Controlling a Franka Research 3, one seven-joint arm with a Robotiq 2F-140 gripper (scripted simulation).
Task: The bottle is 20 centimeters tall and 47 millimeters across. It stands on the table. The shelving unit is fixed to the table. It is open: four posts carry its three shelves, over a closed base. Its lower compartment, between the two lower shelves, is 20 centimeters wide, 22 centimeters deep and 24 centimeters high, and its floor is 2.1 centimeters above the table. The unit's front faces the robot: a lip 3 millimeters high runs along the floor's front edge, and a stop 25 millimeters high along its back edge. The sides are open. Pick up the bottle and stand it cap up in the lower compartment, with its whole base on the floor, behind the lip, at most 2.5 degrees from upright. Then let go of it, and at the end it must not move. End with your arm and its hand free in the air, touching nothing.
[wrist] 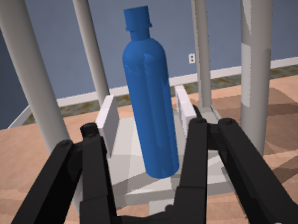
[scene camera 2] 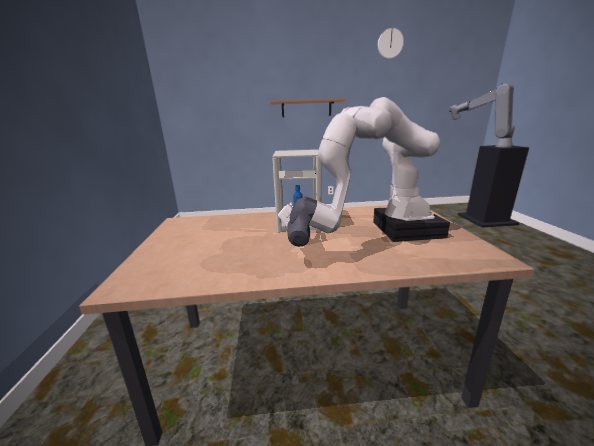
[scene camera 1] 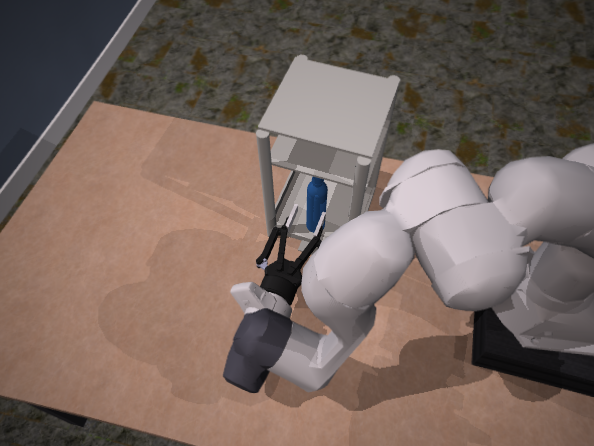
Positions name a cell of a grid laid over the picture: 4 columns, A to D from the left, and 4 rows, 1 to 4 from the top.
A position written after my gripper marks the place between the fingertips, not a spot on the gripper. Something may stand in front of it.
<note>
I see my gripper (scene camera 1: C2), a blue bottle (scene camera 1: C2) and a grey shelving unit (scene camera 2: B2).
The blue bottle shows as well in the wrist view (wrist: B2). My gripper is seen too in the wrist view (wrist: B2). The grey shelving unit is seen too in the wrist view (wrist: B4).
</note>
